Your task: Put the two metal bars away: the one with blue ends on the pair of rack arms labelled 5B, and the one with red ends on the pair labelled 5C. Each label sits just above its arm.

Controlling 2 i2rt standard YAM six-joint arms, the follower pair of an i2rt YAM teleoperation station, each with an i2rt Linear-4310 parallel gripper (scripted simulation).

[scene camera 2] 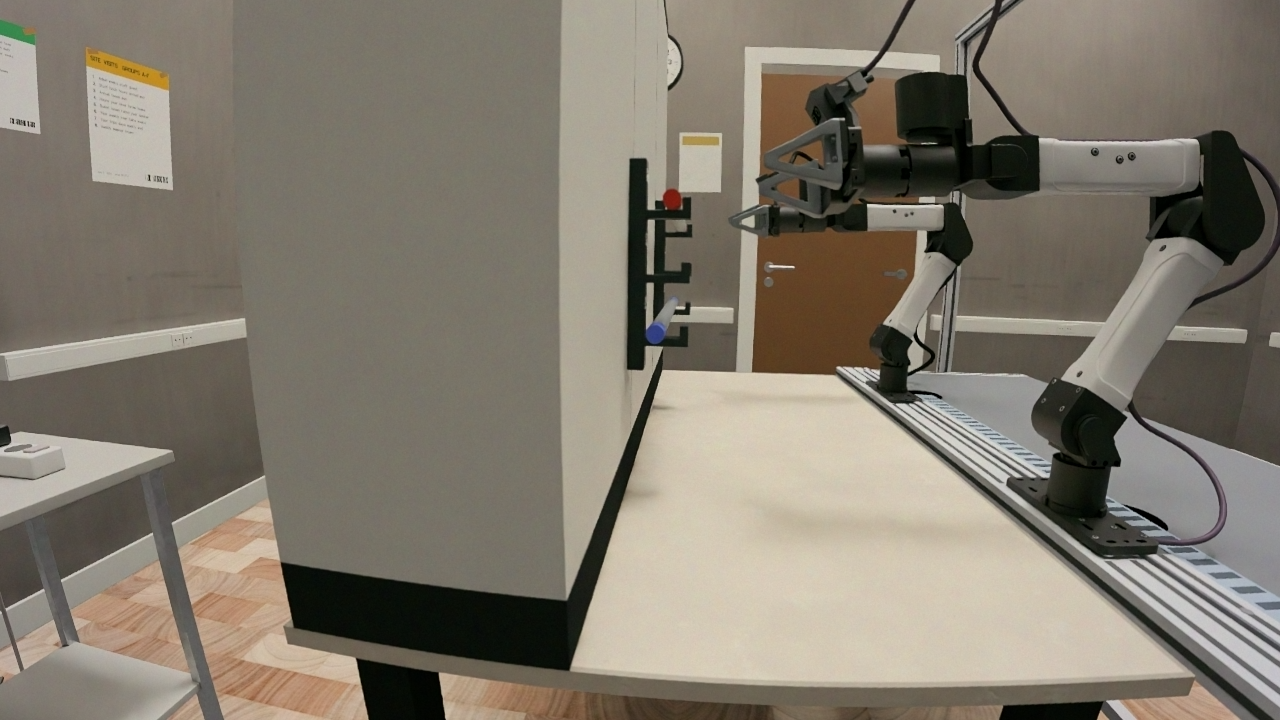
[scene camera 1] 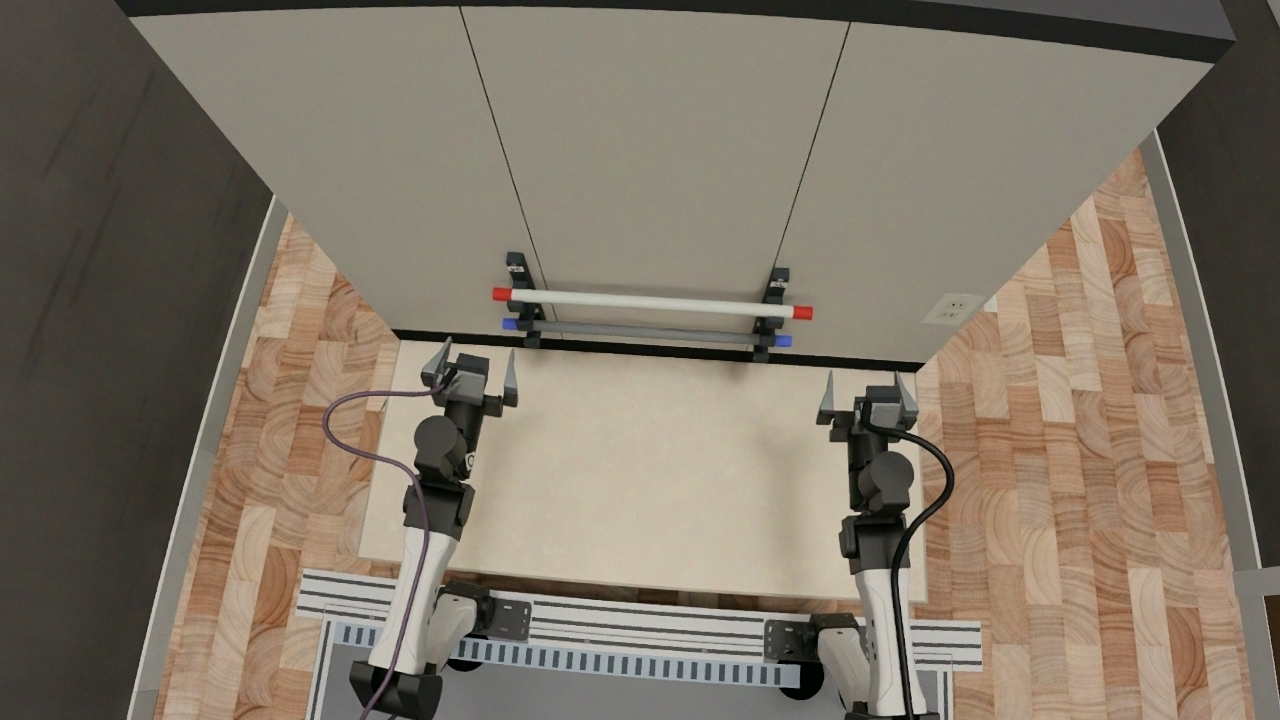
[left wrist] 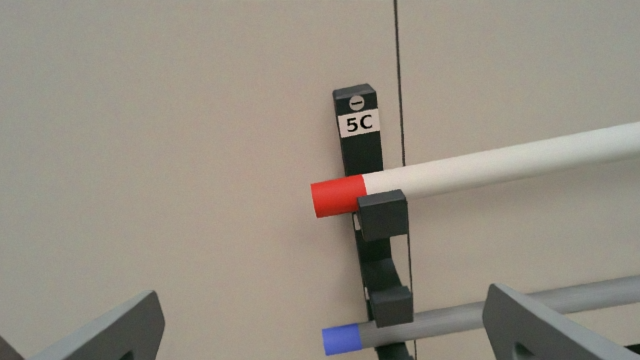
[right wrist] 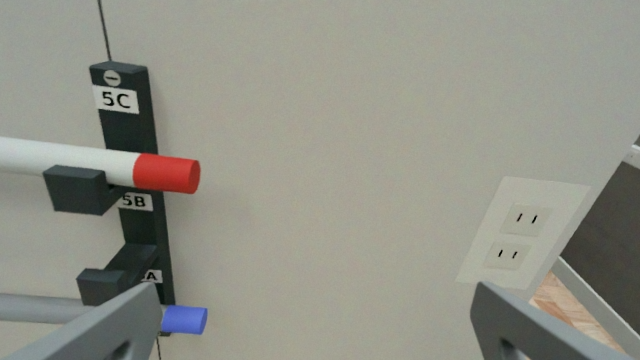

Labels:
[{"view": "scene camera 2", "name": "left gripper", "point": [760, 176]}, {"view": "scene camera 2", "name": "right gripper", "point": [729, 221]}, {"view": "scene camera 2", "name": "pale cabinet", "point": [433, 210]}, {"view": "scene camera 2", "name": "rack upright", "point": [639, 214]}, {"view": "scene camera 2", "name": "rack upright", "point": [660, 235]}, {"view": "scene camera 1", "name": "left gripper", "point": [481, 343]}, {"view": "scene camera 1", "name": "blue-ended bar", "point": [539, 325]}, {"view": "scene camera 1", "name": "red-ended bar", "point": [499, 294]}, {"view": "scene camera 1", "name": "pale cabinet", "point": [944, 161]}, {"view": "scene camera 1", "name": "rack upright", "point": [534, 311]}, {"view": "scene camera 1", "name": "rack upright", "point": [763, 326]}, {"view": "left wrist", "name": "left gripper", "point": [323, 302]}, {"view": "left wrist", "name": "red-ended bar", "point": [337, 196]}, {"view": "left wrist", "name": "pale cabinet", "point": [175, 153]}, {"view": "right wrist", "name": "right gripper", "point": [316, 296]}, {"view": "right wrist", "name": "pale cabinet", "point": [348, 161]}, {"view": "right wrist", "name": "rack upright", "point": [145, 257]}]

